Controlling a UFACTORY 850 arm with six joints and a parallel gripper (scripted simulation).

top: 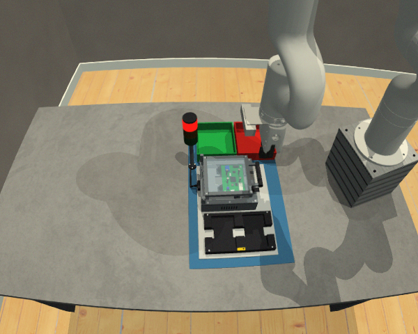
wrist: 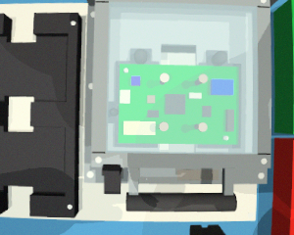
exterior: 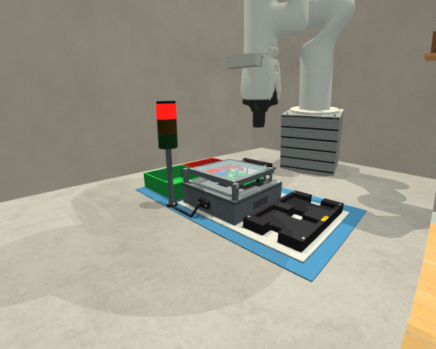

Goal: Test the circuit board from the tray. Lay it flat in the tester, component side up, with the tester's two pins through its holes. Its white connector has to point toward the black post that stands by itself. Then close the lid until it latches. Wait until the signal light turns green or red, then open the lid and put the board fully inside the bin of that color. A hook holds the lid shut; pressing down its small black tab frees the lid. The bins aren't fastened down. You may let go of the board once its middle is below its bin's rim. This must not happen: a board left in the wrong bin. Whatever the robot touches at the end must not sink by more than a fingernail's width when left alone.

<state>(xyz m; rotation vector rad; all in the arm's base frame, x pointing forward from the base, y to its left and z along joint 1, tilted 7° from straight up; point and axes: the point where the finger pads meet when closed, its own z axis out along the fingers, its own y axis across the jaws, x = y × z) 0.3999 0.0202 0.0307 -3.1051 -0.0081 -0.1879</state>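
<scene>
Now: the black latch block 20 mm ahead of my hand, 60 mm to the left of it and 120 mm below it. Also, from my hand: tester bed 90 mm ahead, 10 mm to the left, 140 mm below; then tester lid 90 mm ahead, 120 mm below; then green circuit board 80 mm ahead, 140 mm below.
</scene>
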